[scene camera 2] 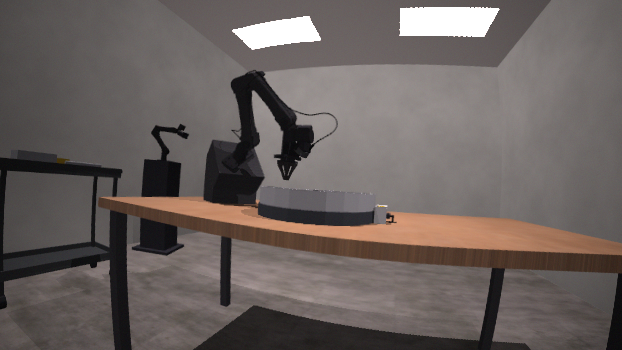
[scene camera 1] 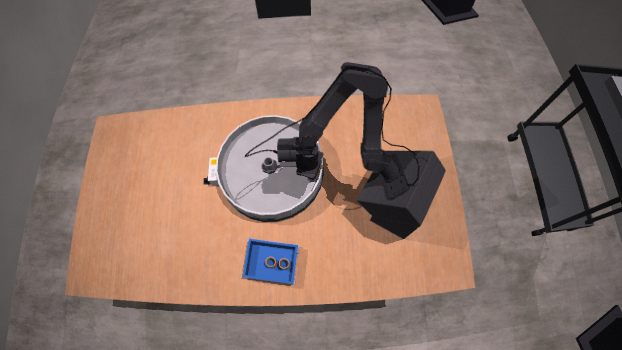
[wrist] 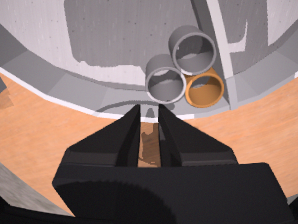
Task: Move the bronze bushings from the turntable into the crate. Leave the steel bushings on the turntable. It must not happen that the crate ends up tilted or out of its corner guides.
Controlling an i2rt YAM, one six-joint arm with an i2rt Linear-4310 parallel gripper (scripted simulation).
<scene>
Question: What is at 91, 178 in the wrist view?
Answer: My gripper.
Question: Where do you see a blue crate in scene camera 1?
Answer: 257, 250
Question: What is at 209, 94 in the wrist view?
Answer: A bronze bushing.
</scene>
